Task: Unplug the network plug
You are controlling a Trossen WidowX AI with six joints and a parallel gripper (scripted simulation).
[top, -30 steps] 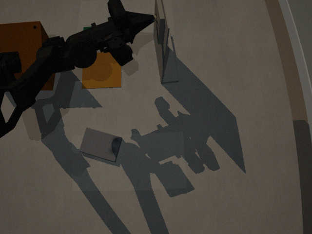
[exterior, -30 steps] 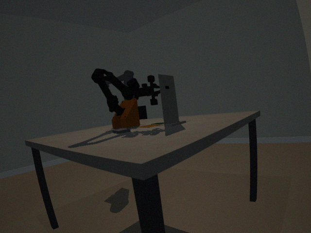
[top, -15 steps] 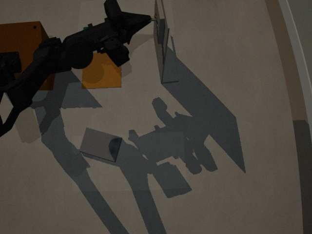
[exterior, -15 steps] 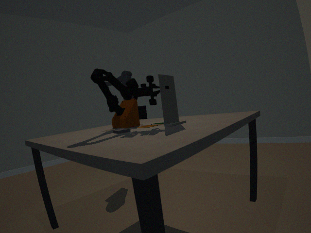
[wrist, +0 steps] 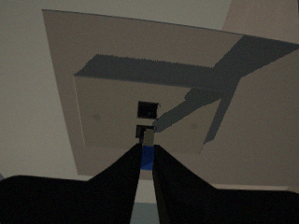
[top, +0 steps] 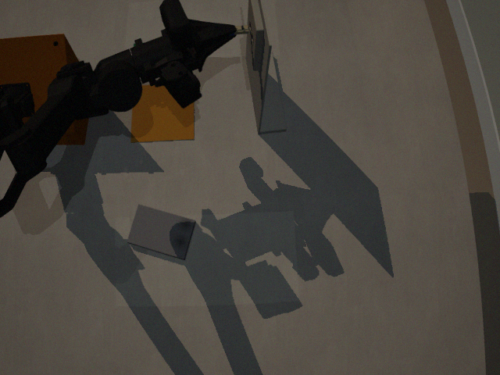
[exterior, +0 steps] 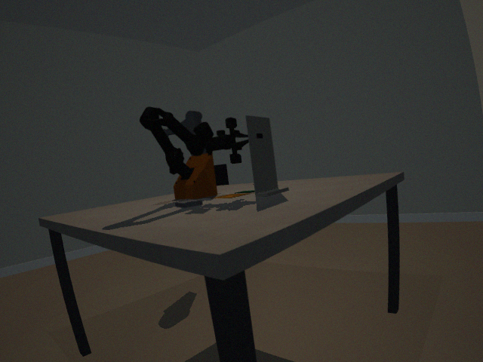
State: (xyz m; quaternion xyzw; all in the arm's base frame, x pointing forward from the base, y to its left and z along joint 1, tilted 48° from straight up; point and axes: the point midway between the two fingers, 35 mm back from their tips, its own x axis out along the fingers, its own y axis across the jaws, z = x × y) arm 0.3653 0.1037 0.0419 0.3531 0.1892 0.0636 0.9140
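My gripper tip is now 23 cm above the orange square, 14 cm past it and 3 cm to the left of it. Also, from my gripper tip: network plug right at my gripper tip; green patch 23 cm below, 16 cm behind, 10 cm to the left; upright panel 9 cm below, 4 cm ahead.
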